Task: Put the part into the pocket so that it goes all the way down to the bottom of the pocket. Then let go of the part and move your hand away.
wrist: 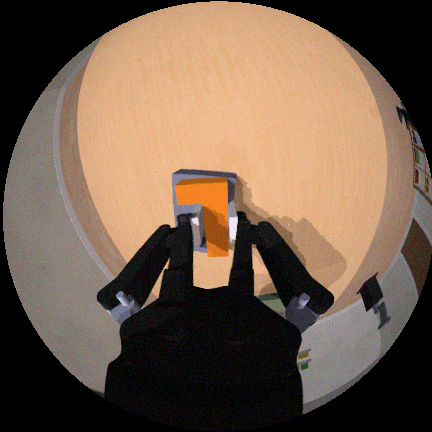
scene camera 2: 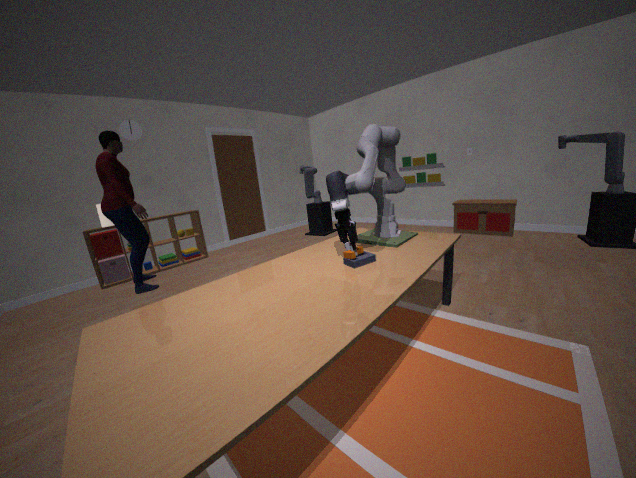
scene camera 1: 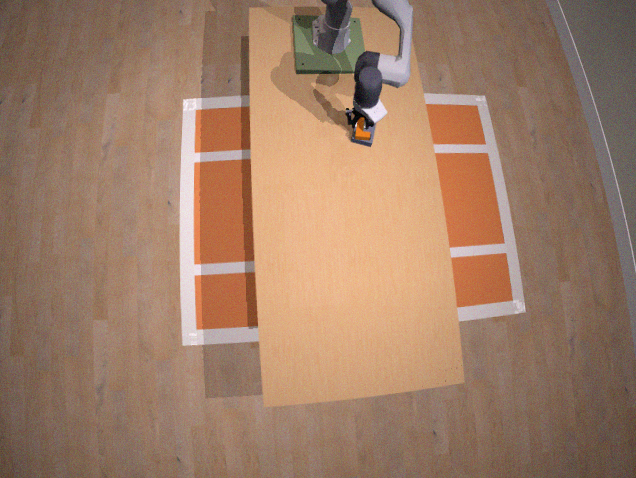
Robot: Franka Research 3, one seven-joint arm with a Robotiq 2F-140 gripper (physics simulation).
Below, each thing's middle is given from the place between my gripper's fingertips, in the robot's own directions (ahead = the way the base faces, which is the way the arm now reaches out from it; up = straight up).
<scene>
Right now the orange L-shaped part [wrist: 210, 191] is 2 cm above my hand, 1 cm to the left of it and 1 cm behind it. Round my hand: pocket block [wrist: 181, 173] (3 cm to the left, 2 cm below, 1 cm behind).
</scene>
